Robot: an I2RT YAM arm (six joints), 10 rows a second.
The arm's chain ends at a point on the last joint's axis. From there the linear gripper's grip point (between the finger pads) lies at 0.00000 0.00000 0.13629 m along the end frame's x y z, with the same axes.
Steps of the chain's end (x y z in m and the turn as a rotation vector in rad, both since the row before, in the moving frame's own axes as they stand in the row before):
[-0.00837, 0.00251, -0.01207, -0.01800, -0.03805, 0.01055]
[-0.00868, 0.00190, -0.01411, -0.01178, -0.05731, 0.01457]
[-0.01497, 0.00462, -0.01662, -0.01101, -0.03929, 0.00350]
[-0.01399, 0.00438, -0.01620, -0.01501, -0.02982, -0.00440]
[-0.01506, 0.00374, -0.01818, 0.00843, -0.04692, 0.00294]
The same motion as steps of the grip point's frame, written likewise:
[-0.01357, 0.00494, -0.01219, -0.01800, -0.03805, 0.01055]
[-0.01650, 0.00345, -0.01434, -0.01178, -0.05731, 0.01457]
[-0.02033, 0.00611, -0.01673, -0.01101, -0.03929, 0.00350]
[-0.01805, 0.00643, -0.01628, -0.01501, -0.02982, -0.00440]
[-0.02145, 0.00258, -0.01833, 0.00843, -0.04692, 0.00294]

